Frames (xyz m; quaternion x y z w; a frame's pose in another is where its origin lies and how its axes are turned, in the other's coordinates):
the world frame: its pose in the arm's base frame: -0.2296 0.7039 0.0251 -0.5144 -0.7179 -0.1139 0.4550
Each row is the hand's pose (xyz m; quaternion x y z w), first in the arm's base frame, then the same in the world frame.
Working: the arm's base frame: its pose in the world frame: -0.4793 -0.1121 -0.5537 0.5144 0.7179 0.1139 0.4550

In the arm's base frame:
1: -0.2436 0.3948 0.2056 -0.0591 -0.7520 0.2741 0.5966
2: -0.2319 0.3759 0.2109 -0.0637 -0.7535 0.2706 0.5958
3: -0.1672 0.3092 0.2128 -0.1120 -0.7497 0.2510 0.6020
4: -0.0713 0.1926 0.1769 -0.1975 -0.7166 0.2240 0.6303
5: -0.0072 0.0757 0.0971 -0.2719 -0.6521 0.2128 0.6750
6: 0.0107 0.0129 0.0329 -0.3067 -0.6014 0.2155 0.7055
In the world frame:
1: -0.0564 -0.2043 -0.2888 0.5624 -0.0616 -0.1517 0.8105
2: -0.0650 -0.2044 -0.3100 0.5576 -0.0616 -0.1509 0.8140
3: -0.1095 -0.1802 -0.3879 0.5243 -0.0508 -0.1225 0.8411
4: -0.2167 -0.1403 -0.4928 0.4768 -0.0113 -0.0531 0.8773
5: -0.3560 -0.1141 -0.5564 0.4505 0.0474 0.0335 0.8909
6: -0.4464 -0.1074 -0.5697 0.4466 0.0871 0.0892 0.8860

